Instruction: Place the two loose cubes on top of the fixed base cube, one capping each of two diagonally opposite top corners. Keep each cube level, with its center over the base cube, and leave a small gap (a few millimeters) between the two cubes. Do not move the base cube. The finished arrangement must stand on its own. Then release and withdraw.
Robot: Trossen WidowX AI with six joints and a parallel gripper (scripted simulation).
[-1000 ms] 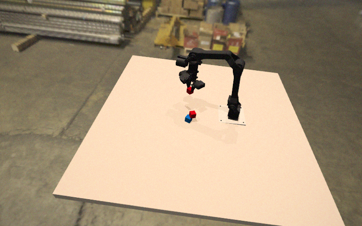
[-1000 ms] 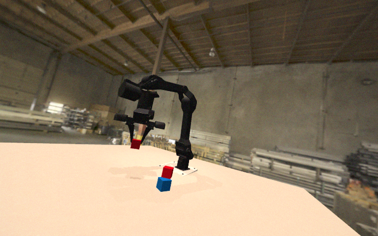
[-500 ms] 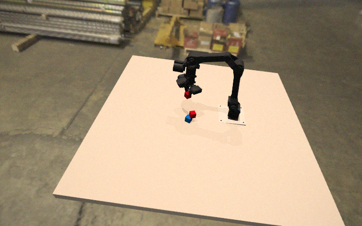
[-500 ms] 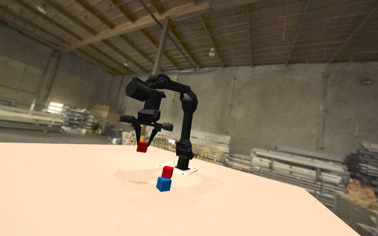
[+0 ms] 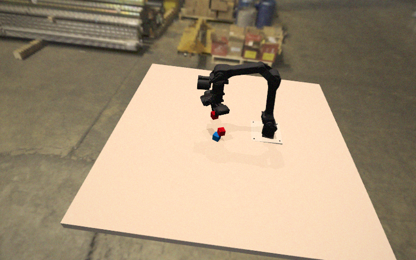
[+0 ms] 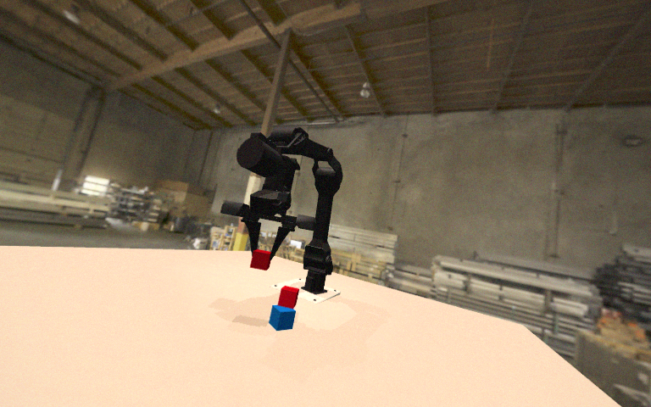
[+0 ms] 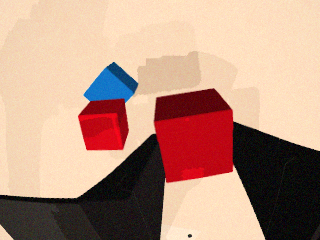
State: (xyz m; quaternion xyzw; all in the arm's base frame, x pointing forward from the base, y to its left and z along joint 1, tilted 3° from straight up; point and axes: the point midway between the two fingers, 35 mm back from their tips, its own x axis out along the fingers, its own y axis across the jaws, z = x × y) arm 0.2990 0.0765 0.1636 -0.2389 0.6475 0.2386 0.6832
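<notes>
Right now the blue base cube is 10 cm below my gripper tip, 5 cm to the left of it and 4 cm behind it.
</notes>
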